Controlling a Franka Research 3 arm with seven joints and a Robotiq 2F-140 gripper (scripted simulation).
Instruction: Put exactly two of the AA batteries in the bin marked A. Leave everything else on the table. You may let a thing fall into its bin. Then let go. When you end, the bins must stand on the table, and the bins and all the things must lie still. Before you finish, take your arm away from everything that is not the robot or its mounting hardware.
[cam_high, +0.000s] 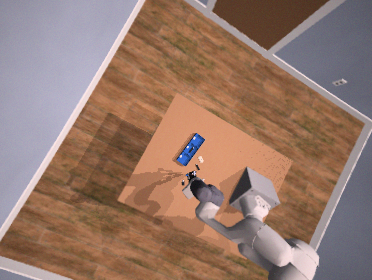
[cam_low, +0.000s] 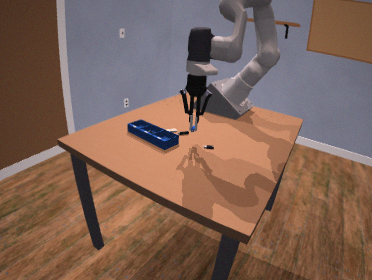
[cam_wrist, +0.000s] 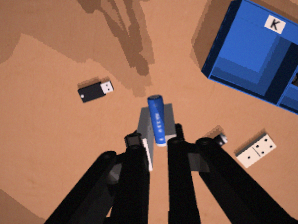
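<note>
Now: the blue bin 7 cm ahead of my hand, 17 cm to the right of it and 8 cm below it. Round my hand: blue AA battery 3 cm below; white domino 4 cm behind, 15 cm to the right, 9 cm below; dark AA battery 5 cm behind, 8 cm to the right, 9 cm below.
</note>
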